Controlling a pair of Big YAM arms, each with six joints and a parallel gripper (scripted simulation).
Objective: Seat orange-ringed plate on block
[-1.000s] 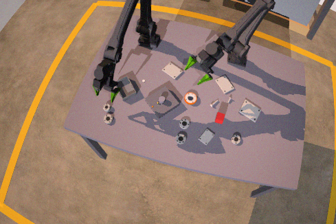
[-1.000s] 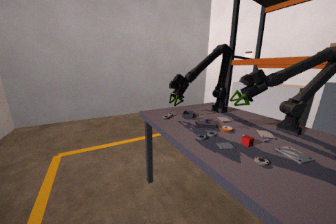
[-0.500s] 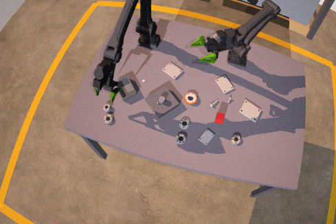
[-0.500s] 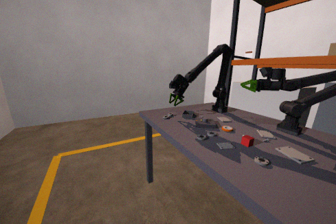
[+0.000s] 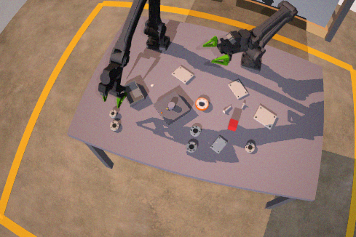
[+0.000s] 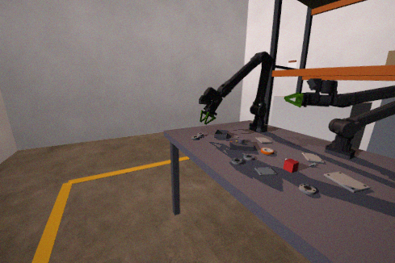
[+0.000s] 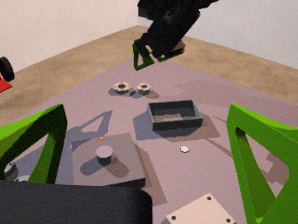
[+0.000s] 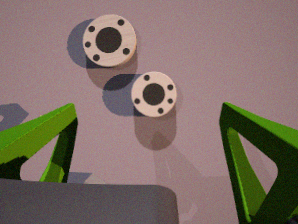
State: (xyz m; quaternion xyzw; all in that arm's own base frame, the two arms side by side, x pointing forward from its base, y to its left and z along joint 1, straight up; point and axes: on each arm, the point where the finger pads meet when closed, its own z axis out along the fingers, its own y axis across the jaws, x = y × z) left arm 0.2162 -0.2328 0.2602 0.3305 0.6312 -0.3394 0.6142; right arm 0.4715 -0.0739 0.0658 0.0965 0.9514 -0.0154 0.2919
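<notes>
Right now the dark grey block is 250 mm to the left of my right hand, 70 mm below it and 60 mm behind it. From my right hand the other things lie so: bolt (530 mm to the left, 130 mm behind, 90 mm below); dark box (110 mm behind, 90 mm below, 60 mm to the left); nut (190 mm behind, 140 mm to the left, 100 mm below).
</notes>
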